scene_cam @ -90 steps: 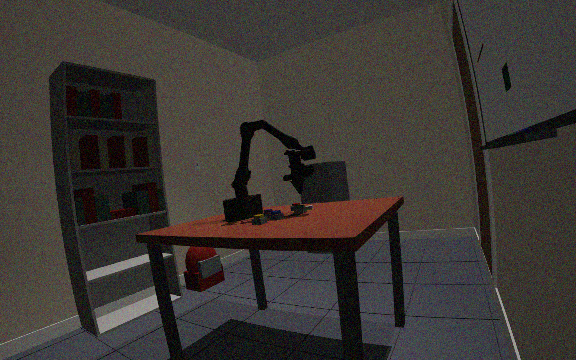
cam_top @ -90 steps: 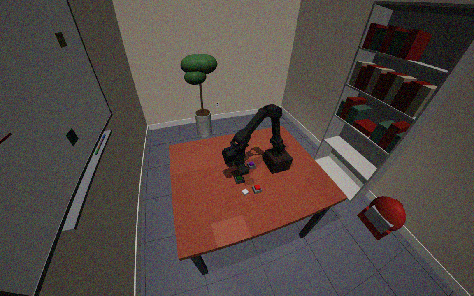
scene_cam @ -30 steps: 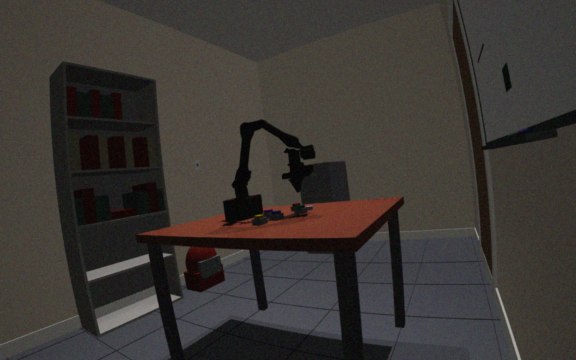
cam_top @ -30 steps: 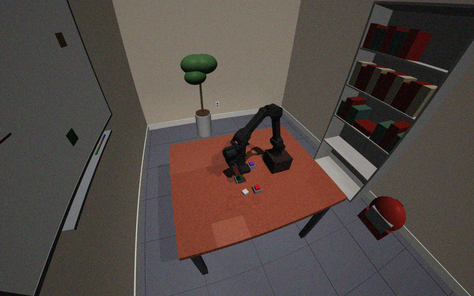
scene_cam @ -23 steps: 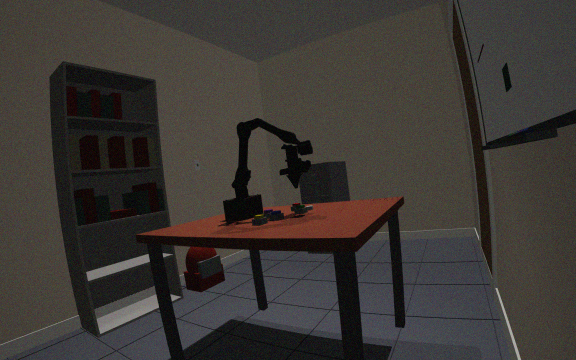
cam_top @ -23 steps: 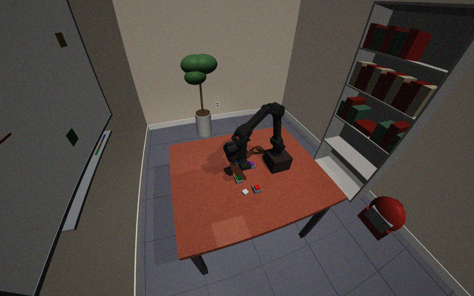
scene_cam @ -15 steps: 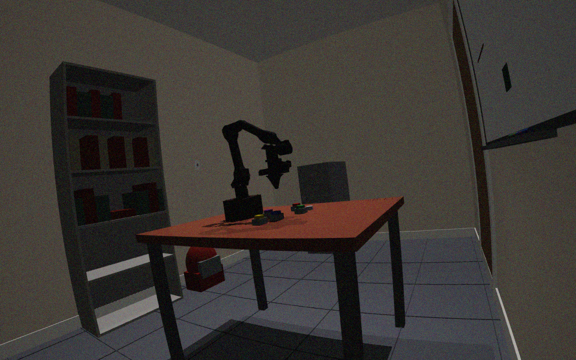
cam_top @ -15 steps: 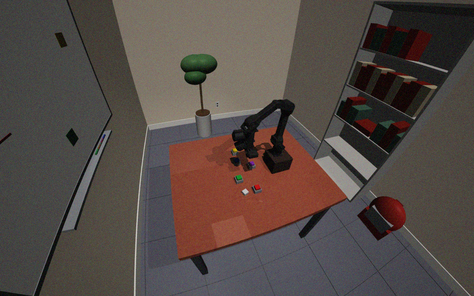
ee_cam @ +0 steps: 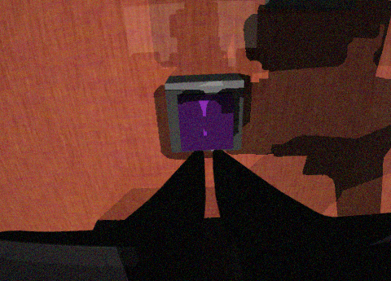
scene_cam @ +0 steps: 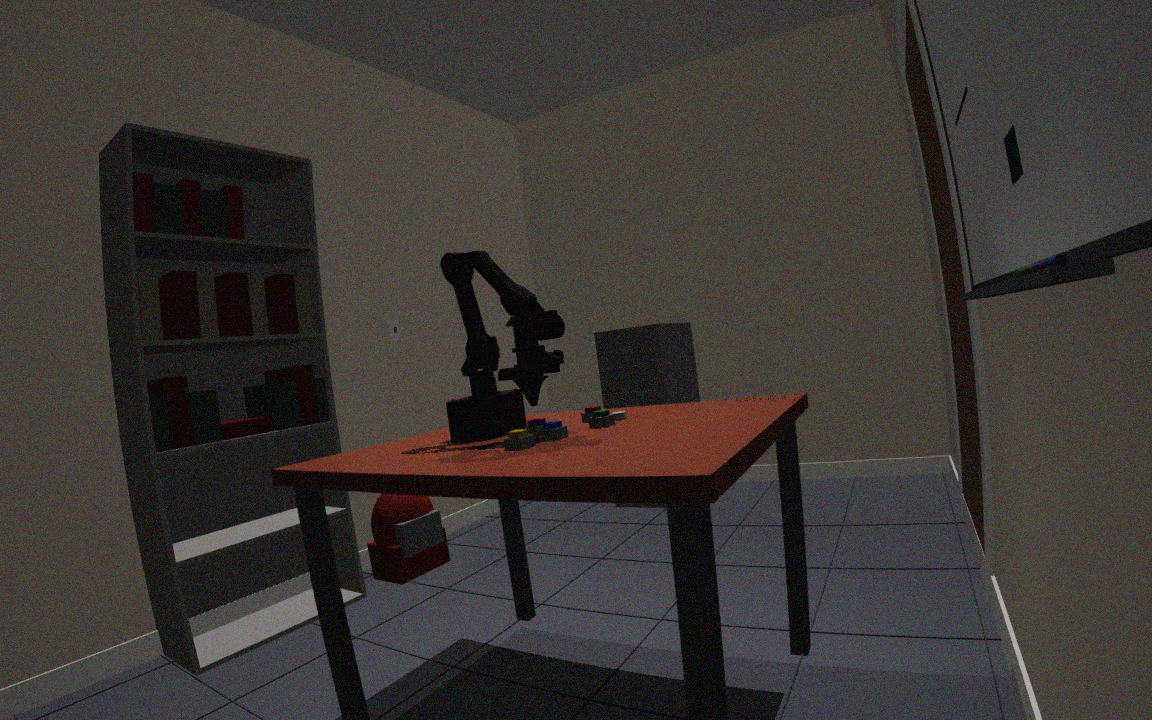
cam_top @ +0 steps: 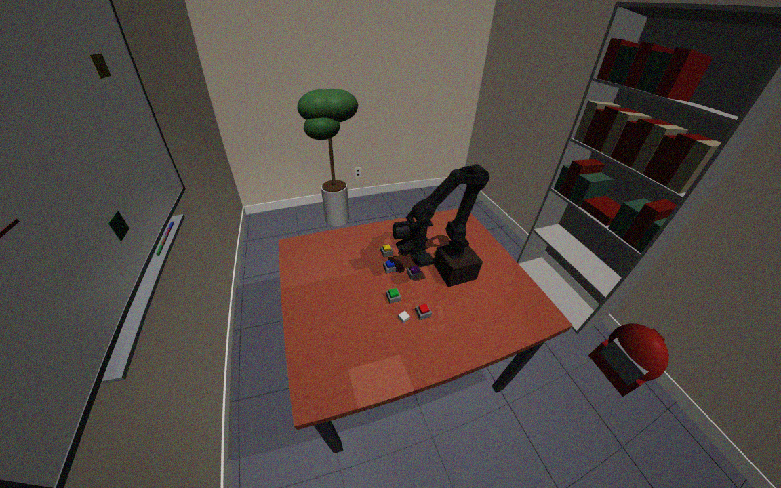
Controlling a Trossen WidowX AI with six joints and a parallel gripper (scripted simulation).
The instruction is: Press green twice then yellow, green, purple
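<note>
Now: gripper tip 40 mm above the purple button. The rest, counted from my gripper tip: yellow button (170 mm to the right, 80 mm ahead, 40 mm below); then blue button (100 mm ahead, 60 mm to the right, 40 mm below); then green button (120 mm ahead, 100 mm to the left, 40 mm below).
</note>
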